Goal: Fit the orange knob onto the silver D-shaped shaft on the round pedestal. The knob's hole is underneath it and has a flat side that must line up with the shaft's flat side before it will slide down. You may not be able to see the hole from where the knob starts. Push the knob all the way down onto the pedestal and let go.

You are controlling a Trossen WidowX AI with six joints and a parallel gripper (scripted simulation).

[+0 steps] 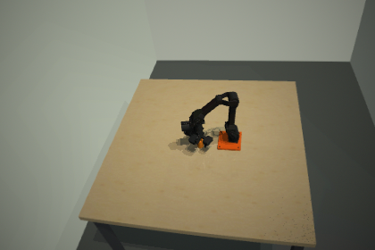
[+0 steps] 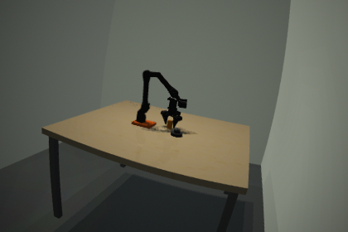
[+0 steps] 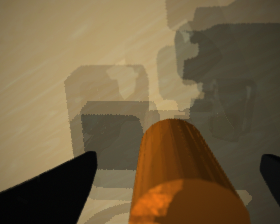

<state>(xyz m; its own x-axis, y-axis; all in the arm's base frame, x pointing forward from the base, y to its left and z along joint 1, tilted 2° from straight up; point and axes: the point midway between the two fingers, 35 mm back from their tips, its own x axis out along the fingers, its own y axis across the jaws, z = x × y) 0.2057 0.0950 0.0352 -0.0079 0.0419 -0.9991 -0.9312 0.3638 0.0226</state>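
My gripper tip is 110 mm to the left of the round dark pedestal, 110 mm short of it and 10 mm below it. The rest, counted from my gripper tip: orange knob 30 mm above.
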